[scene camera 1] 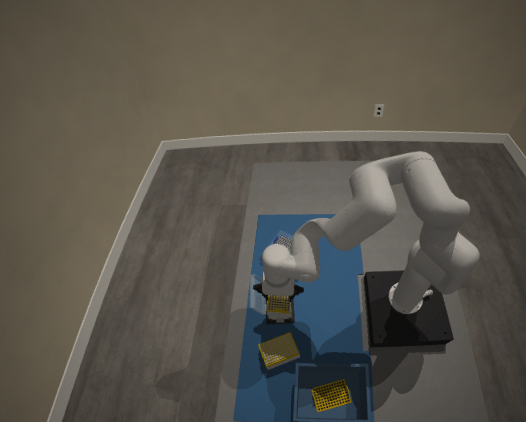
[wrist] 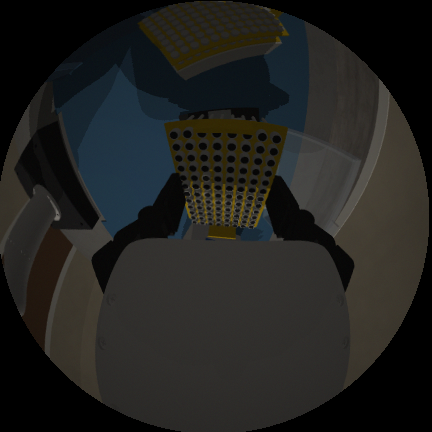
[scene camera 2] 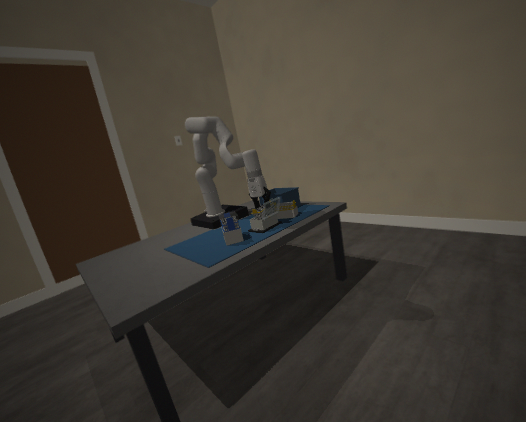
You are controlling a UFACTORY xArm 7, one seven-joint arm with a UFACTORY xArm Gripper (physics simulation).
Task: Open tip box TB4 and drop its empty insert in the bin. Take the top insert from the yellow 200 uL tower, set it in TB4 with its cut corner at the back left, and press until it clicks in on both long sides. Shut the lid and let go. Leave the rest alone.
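Note:
My gripper [scene camera 1: 278, 294] [scene camera 2: 259, 202] [wrist: 226, 187] is shut on a yellow insert [scene camera 1: 279, 303] [wrist: 225, 160] full of tips, with one finger at each long side. The insert is over the open tip box TB4 [scene camera 2: 265, 221] and hides most of it; whether it touches or is seated, I cannot tell. Its cut corner cannot be made out. The clear lid [scene camera 1: 257, 295] [wrist: 322, 175] stands open on the left side in scene camera 1. The yellow tower [scene camera 1: 279, 350] [scene camera 2: 289, 209] [wrist: 215, 30] stands nearby. The empty yellow insert [scene camera 1: 331, 395] lies in the blue bin [scene camera 1: 295, 395] [scene camera 2: 287, 197].
A box with a blue insert [scene camera 1: 283, 240] [scene camera 2: 231, 230] stands on the blue mat [scene camera 1: 330, 295] [scene camera 2: 200, 248], on the far side of TB4 from the tower. The black arm base [scene camera 1: 375, 320] [wrist: 57, 175] is beside the mat. The open lid sticks up close to one finger.

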